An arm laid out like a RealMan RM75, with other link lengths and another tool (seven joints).
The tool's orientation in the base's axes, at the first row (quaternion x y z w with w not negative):
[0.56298, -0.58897, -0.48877, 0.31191]
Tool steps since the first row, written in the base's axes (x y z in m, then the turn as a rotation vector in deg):
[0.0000, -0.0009, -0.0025, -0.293, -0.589, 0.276]
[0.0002, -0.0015, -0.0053, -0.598, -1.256, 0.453]
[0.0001, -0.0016, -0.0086, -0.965, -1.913, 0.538]
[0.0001, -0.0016, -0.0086, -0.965, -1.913, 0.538]
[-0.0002, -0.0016, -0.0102, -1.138, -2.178, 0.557]
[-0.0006, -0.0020, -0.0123, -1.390, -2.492, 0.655]
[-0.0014, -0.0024, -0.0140, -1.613, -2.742, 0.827]
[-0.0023, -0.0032, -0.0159, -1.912, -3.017, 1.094]
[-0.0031, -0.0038, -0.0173, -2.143, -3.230, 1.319]
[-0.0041, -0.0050, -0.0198, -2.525, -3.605, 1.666]
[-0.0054, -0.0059, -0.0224, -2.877, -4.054, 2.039]
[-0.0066, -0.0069, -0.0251, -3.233, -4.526, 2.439]
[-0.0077, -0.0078, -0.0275, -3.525, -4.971, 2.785]
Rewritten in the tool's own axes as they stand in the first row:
[0.0013, -0.0022, 0.0006, 0.570, 0.427, 0.046]
[0.0024, -0.0048, 0.0012, 1.236, 0.774, 0.118]
[0.0031, -0.0078, 0.0024, 1.919, 1.058, 0.280]
[0.0031, -0.0078, 0.0024, 1.919, 1.058, 0.280]
[0.0034, -0.0092, 0.0032, 2.202, 1.167, 0.373]
[0.0043, -0.0110, 0.0041, 2.531, 1.383, 0.501]
[0.0051, -0.0122, 0.0053, 2.780, 1.651, 0.594]
[0.0064, -0.0136, 0.0066, 3.048, 2.036, 0.719]
[0.0074, -0.0145, 0.0077, 3.253, 2.351, 0.809]
[0.0092, -0.0163, 0.0091, 3.618, 2.851, 0.962]
[0.0107, -0.0182, 0.0110, 4.045, 3.373, 1.062]
[0.0124, -0.0201, 0.0127, 4.490, 3.924, 1.152]
[0.0139, -0.0219, 0.0143, 4.907, 4.399, 1.206]

